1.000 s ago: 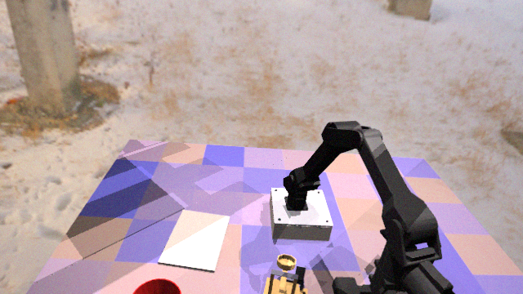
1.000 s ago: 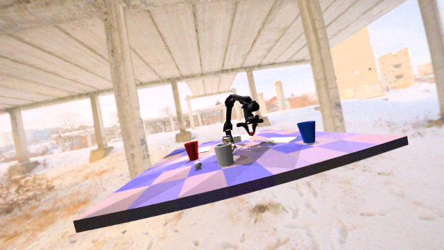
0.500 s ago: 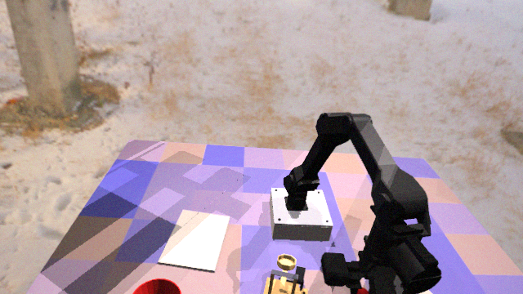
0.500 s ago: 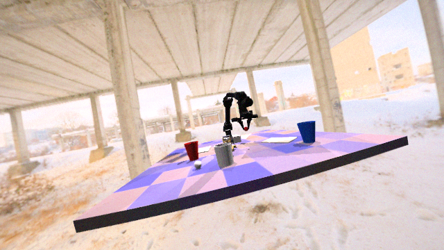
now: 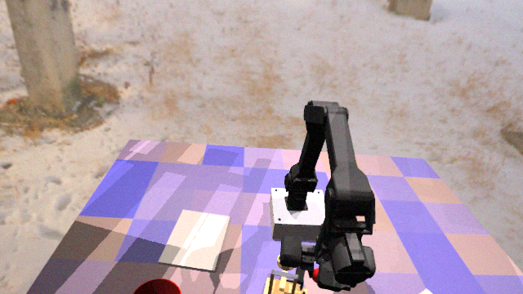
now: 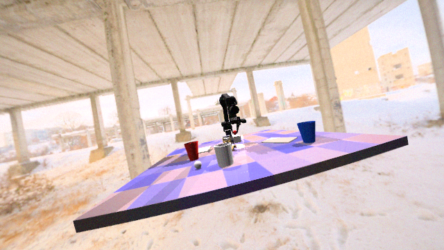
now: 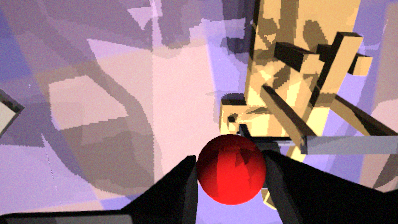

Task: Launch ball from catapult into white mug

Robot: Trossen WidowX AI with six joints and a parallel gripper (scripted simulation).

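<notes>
My gripper tip is now 60 mm above the tan wooden catapult, 50 mm to the left of it and 40 mm past it. From my gripper tip the other things lie so: red cup 330 mm to the right, 80 mm below, 50 mm ahead; then red ball 10 mm above; then white mug 300 mm ahead, 150 mm to the right, 90 mm below.
</notes>
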